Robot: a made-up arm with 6 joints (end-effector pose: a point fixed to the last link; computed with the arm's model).
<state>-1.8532 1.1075 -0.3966 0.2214 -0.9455 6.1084</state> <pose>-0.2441 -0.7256 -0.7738 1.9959 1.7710 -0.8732</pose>
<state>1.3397 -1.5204 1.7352 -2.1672 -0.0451 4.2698</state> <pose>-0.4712 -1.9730 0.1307 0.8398 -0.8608 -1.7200</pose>
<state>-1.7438 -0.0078 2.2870 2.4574 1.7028 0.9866</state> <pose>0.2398 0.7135 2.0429 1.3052 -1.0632 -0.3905</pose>
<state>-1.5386 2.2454 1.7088 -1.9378 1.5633 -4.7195</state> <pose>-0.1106 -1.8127 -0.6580 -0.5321 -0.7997 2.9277</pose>
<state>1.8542 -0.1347 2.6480 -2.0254 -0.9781 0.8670</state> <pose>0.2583 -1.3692 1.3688 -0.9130 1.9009 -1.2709</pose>
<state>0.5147 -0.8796 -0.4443 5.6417 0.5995 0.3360</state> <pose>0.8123 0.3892 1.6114 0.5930 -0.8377 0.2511</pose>
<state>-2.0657 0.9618 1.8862 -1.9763 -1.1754 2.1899</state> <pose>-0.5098 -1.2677 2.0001 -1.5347 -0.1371 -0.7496</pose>
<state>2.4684 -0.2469 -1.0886 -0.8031 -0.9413 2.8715</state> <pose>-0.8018 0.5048 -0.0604 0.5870 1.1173 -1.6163</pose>
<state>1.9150 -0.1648 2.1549 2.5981 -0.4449 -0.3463</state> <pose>0.4252 -1.0668 2.0096 0.4672 -0.7178 -0.7645</pose>
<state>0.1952 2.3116 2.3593 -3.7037 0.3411 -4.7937</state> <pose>2.0627 0.4407 0.0925 2.1426 0.5444 -0.0578</pose>
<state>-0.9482 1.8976 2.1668 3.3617 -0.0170 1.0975</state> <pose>1.2674 -1.7644 0.7047 1.5288 -1.0086 -0.4084</pose>
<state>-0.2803 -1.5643 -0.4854 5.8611 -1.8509 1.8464</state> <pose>0.1423 0.0332 1.5186 -1.5984 0.3556 0.7743</pose>
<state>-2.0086 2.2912 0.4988 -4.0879 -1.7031 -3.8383</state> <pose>-0.3555 -0.4160 -1.3739 0.0733 -0.7545 -2.8501</pose>
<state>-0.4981 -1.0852 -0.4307 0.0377 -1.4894 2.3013</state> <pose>0.5865 -0.3267 1.4694 -1.9046 0.9463 0.6506</pose>
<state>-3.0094 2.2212 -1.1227 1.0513 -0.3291 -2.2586</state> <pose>0.8587 0.1654 0.2221 -1.8822 -0.6453 -0.0770</pose>
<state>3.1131 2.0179 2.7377 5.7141 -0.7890 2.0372</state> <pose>-1.8070 -0.0177 1.0904 -0.3979 2.0793 -1.9850</pose>
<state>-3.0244 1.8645 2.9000 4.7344 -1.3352 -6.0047</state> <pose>-1.3202 -0.3326 1.4570 0.0562 -0.3590 -1.5530</pose>
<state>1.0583 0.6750 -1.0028 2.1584 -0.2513 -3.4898</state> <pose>0.2773 0.4164 -0.6358 0.1638 1.3544 -0.2345</pose>
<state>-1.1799 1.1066 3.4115 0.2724 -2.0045 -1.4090</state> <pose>-0.0882 0.0980 1.6526 1.0983 -1.2583 -0.8867</pose>
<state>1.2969 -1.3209 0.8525 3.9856 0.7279 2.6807</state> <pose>-0.2849 -1.3466 1.7523 1.1098 -1.0637 0.4538</pose>
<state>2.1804 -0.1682 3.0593 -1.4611 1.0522 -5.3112</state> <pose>0.9348 -1.0656 0.7708 -2.5212 -0.0669 0.2129</pose>
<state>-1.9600 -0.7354 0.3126 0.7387 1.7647 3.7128</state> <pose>0.0612 -0.1658 2.1293 -0.1735 -0.2411 0.4174</pose>
